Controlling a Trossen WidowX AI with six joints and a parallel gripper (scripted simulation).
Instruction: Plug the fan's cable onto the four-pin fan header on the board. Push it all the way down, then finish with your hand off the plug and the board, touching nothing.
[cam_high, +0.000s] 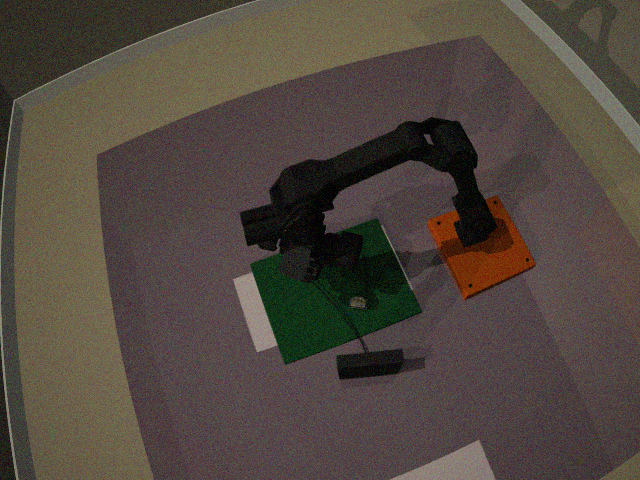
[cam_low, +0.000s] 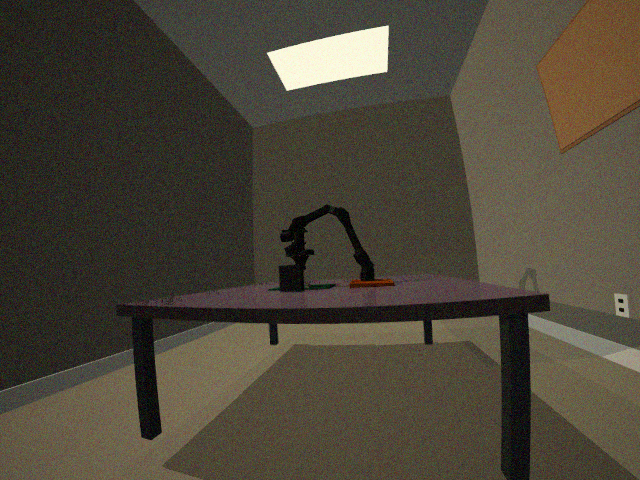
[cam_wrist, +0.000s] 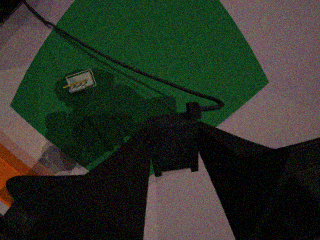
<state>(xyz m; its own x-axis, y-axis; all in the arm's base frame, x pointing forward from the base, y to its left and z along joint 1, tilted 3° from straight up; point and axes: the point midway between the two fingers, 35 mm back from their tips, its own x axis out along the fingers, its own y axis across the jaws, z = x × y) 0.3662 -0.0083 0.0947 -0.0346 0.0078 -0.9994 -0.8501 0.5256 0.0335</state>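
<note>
My gripper tip is now 3 cm past the green board, 3 cm to the right of it and 11 cm above it. Also, from my gripper tip: black fan (5 cm behind, 22 cm to the left, 4 cm below); white four-pin fan header (7 cm behind, 8 cm to the left, 10 cm below); dark plug (1 cm to the right, 1 cm above).
</note>
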